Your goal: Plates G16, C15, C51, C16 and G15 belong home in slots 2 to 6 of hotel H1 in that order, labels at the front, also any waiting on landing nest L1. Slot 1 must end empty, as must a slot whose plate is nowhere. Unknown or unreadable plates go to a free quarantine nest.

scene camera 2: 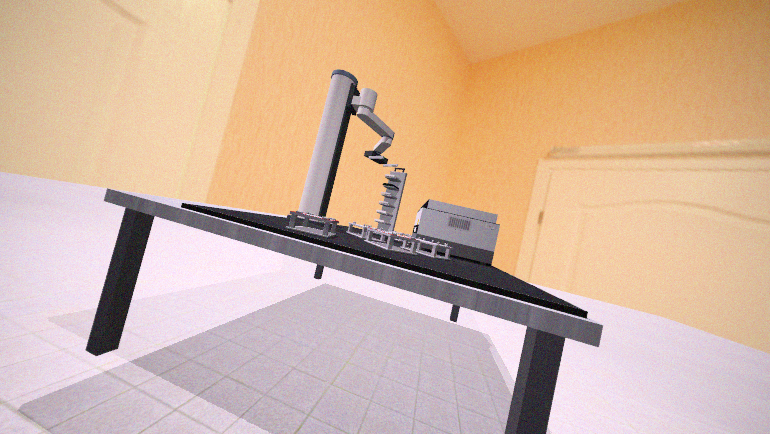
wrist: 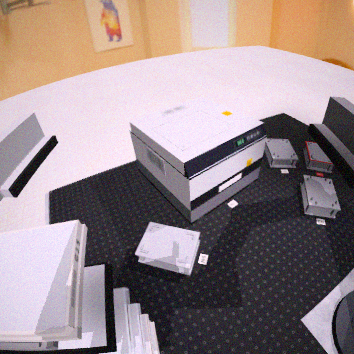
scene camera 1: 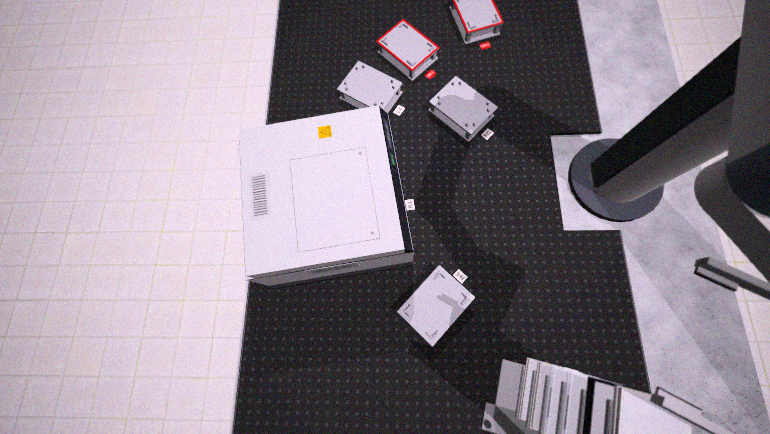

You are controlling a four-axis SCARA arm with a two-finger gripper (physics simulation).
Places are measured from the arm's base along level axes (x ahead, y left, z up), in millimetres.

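Pixels of known places: gripper, fingertip midpoint: (scene camera 2: 390, 161) (wrist: 176, 114) (scene camera 1: 680, 327); arm's base, link origin: (scene camera 1: 613, 180).
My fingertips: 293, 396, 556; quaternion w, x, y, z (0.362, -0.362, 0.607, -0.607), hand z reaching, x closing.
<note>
For each thing: its middle in the pictures, then the offset to it from my fingertips, as dx, dy, dz.
- Hotel H1, body centre: (scene camera 2: 390, 200) +19, +185, -261
- topmost white plate, body centre: (wrist: 2, 279) +9, +146, -83
- dark-rimmed plate, body centre: (wrist: 49, 309) +9, +146, -154
- Landing nest L1, body centre: (scene camera 1: 370, 89) (scene camera 2: 426, 246) (wrist: 279, 151) +410, -696, -513
- grey nest, body centre: (scene camera 1: 462, 107) (wrist: 318, 194) (scene camera 2: 366, 231) +130, -622, -513
- white device, body centre: (scene camera 1: 328, 203) (wrist: 194, 149) (scene camera 2: 449, 231) +501, -293, -418
- pale nest, body centre: (scene camera 1: 435, 304) (wrist: 168, 246) +231, -45, -515
Hotel H1 (scene camera 1: 506, 380) (scene camera 2: 400, 196) stands at the bottom right of scene camera 1 and holds several plates stacked in its slots. The topmost white plate (scene camera 1: 644, 415) (wrist: 35, 280) has a sticker on its edge, unreadable here. A dark-rimmed plate (scene camera 1: 590, 401) (scene camera 2: 390, 186) (wrist: 109, 310) sits below it. Lower plates (wrist: 135, 325) show as pale edges; their labels are hidden. My gripper (scene camera 2: 383, 162) (wrist: 176, 114) is open and empty, up near the height of the hotel's top. Landing nest L1 (scene camera 1: 369, 86) (wrist: 281, 152) shows pegs and a bare top.
Two red-rimmed nests (scene camera 1: 408, 45) (scene camera 1: 477, 15) stand at the top of scene camera 1. A grey nest (scene camera 1: 463, 105) (wrist: 320, 194) stands beside L1. The white device (scene camera 1: 334, 199) (wrist: 200, 135) stands centrally. A pale nest (scene camera 1: 436, 304) (wrist: 168, 245) lies between it and the hotel.
</note>
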